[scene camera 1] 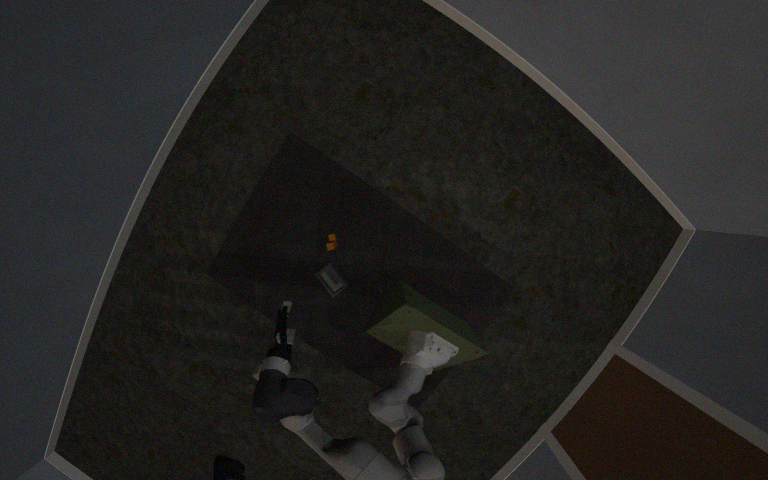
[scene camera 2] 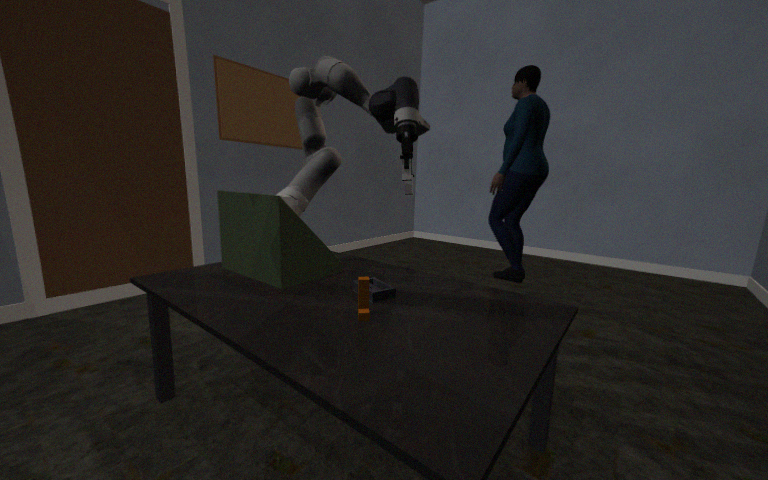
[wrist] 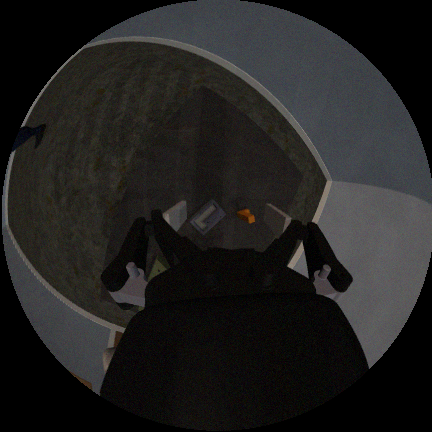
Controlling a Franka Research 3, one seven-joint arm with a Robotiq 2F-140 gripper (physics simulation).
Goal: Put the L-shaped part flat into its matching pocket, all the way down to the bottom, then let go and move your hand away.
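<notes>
The orange L-shaped part (scene camera 1: pixel 331 245) (scene camera 2: pixel 363 294) (wrist: pixel 246 215) stands upright on the dark table, with a tall leg and a short foot in scene camera 2's view. The grey tray (scene camera 1: pixel 324 286) (scene camera 2: pixel 385 294) (wrist: pixel 215 225) lies close beside it, apart from it. A light L-shaped pocket (wrist: pixel 202 221) shows inside the tray. My gripper (scene camera 1: pixel 288 321) (scene camera 2: pixel 407 182) (wrist: pixel 225 210) is open and empty, high above the table. In the wrist view the part and the tray lie far below, between the two fingertips. The pocket's depth cannot be told.
A green wedge-shaped block (scene camera 1: pixel 390 326) (scene camera 2: pixel 249 243) (wrist: pixel 158 268) stands on the table (scene camera 1: pixel 294 186) (scene camera 2: pixel 424 350) under the arm's base. A person (scene camera 2: pixel 526 135) in a teal top is behind the table, and a dark shoe (scene camera 1: pixel 228 466) shows at scene camera 1's bottom edge.
</notes>
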